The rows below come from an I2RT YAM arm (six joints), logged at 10 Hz.
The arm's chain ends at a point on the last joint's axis. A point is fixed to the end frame.
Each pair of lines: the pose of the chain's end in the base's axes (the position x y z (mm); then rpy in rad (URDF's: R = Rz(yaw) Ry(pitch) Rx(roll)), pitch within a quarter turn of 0, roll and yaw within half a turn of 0), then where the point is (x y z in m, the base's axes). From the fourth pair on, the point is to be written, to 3 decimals.
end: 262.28, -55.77, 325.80, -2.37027, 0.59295, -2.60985
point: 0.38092 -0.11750 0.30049
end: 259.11, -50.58, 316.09, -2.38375, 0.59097, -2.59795
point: 0.37873 -0.10977 0.28937
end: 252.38, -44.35, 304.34, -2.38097, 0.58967, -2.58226
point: 0.37283 -0.10191 0.27779
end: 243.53, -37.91, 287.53, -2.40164, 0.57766, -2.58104
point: 0.364 -0.094 0.258
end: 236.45, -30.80, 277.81, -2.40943, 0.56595, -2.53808
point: 0.359 -0.081 0.247
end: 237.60, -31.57, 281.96, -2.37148, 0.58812, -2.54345
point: 0.360 -0.085 0.256
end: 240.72, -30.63, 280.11, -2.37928, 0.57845, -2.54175
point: 0.363 -0.084 0.253
